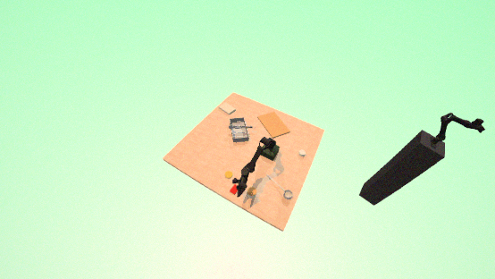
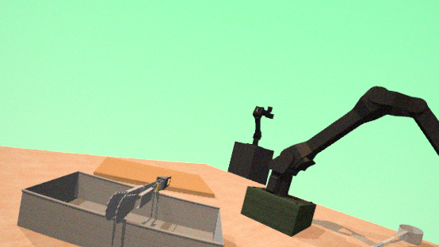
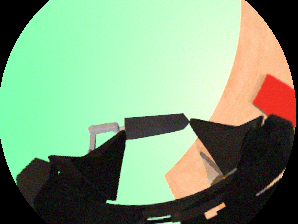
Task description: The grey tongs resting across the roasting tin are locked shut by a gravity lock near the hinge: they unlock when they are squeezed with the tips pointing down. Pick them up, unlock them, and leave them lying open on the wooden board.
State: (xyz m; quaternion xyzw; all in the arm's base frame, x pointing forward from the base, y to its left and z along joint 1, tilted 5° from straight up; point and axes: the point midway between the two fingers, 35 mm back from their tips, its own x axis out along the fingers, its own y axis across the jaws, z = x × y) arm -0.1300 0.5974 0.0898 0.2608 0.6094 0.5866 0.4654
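Now: the grey roasting tin 560 mm ahead of my gripper tip, 610 mm to the right of it and 120 mm below it. From my gripper tip the other things lie so: wooden board 340 mm ahead, 970 mm to the right, 140 mm below.
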